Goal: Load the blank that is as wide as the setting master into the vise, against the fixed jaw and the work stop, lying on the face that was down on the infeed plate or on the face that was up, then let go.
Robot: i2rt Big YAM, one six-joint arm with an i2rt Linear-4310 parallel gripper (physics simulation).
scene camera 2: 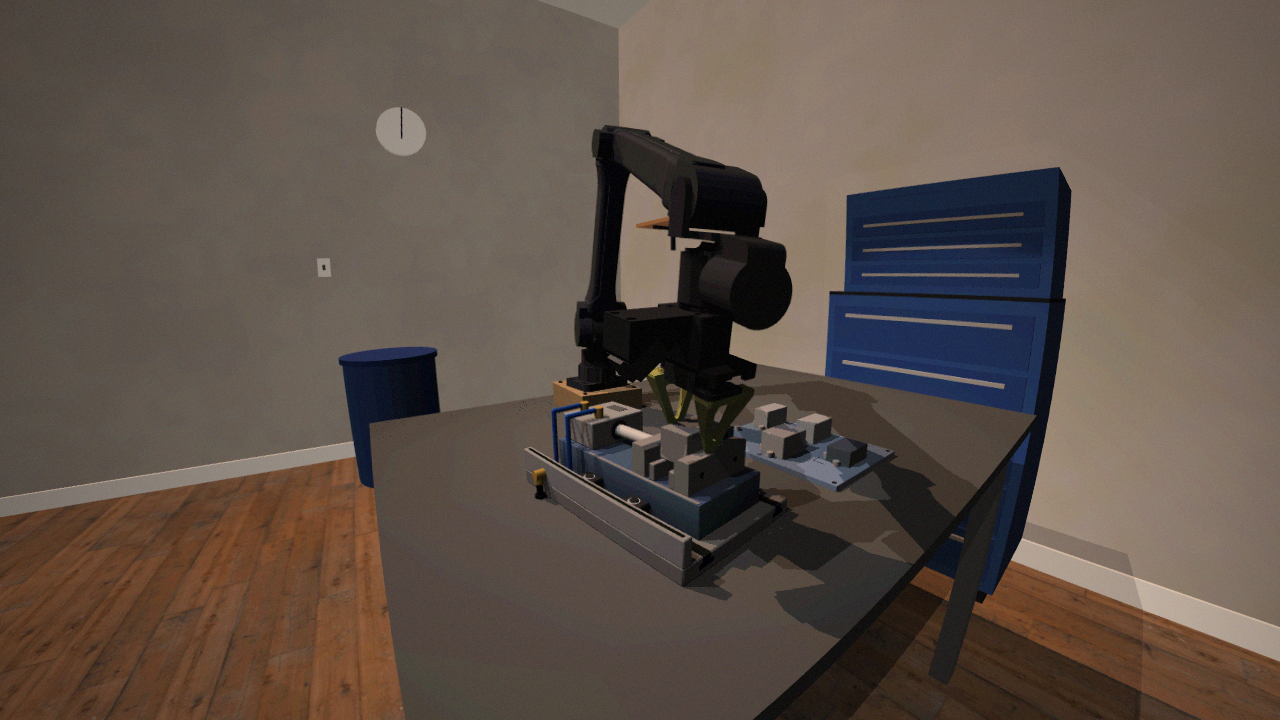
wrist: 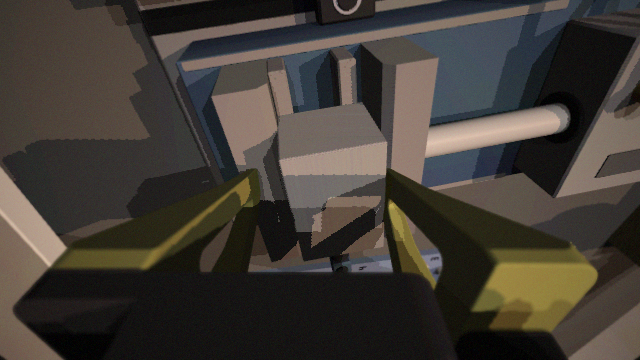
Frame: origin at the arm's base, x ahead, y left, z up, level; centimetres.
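Seen in the pictures: gripper, between the fingertips: (scene camera 2: 691,440) (wrist: 320,180); arm's base, origin of its link: (scene camera 2: 597,384).
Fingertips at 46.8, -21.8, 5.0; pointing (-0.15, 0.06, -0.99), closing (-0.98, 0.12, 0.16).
Pixels of each thing's top centre, then the offset from my fingertips to it, as dx, dy, dz. "pt": a spot on its surface instead.
- grey blank, centre of its top: (wrist: 340,211) (scene camera 2: 691,424) -0.5, +0.5, +1.6
- light blue infeed plate, centre of its top: (wrist: 346,308) (scene camera 2: 798,444) -1.5, +30.0, -9.3
- white rod, centre of its top: (wrist: 494,139) (scene camera 2: 639,431) -9.3, +0.7, -1.5
- housing, a spot on its surface: (wrist: 600,100) (scene camera 2: 609,421) pt -13.6, -0.9, -0.7
- rail, a spot on its surface: (scene camera 2: 617,528) pt -2.1, -9.2, -8.1
A grey blank (scene camera 2: 677,441) (wrist: 332,167) stands between the fixed jaw (scene camera 2: 699,475) (wrist: 245,112) and the moving jaw (scene camera 2: 645,454) (wrist: 412,100) of the vise. Two thin upright strips (wrist: 280,82) (wrist: 346,75) show behind it. My gripper (scene camera 2: 696,434) (wrist: 320,180) is partly open, pointing down, with its yellow fingers on either side of the blank. In the wrist view the right fingertip is close beside the blank and a gap shows at the left one. Whether the blank touches the fixed jaw or the work stop cannot be told; its lower end is in shadow.
The light blue infeed plate (scene camera 2: 836,481) (wrist: 387,263) carries several grey blocks (scene camera 2: 784,442) (scene camera 2: 845,452) beside the vise. A white rod (wrist: 495,129) runs from the moving jaw to a housing (scene camera 2: 604,427) (wrist: 600,100). A rail (scene camera 2: 617,528) borders the vise base (scene camera 2: 707,514).
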